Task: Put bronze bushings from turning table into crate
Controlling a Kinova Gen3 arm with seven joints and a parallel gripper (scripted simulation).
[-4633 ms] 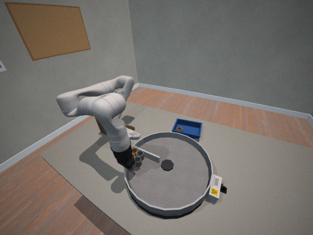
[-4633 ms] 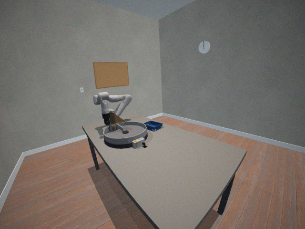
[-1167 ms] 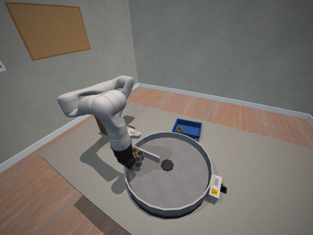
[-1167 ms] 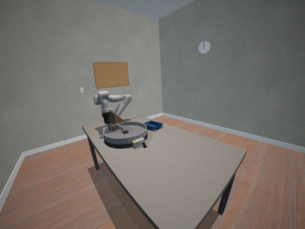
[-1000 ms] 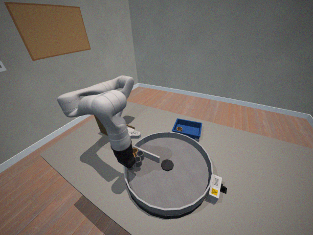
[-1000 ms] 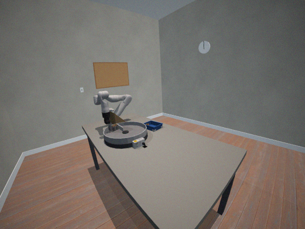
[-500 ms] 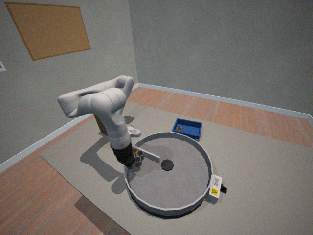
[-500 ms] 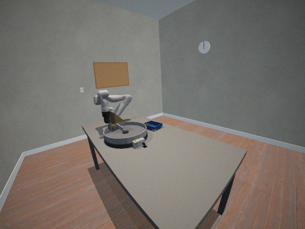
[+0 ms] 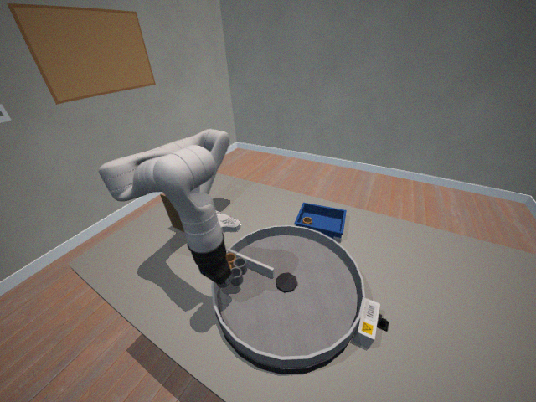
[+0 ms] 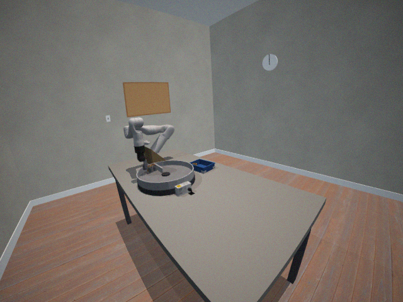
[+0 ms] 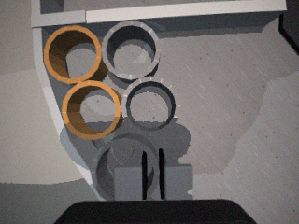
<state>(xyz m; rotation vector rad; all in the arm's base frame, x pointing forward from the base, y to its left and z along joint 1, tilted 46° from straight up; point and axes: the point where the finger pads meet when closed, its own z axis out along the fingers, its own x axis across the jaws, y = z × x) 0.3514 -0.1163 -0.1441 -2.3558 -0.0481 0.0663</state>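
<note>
Now: hand 13 cm short of the round grey turning table, 11 cm to the right of it and 7 cm above it. Also, from my hand: blue crate (45 cm to the left, 10 cm ahead, 9 cm below).
</note>
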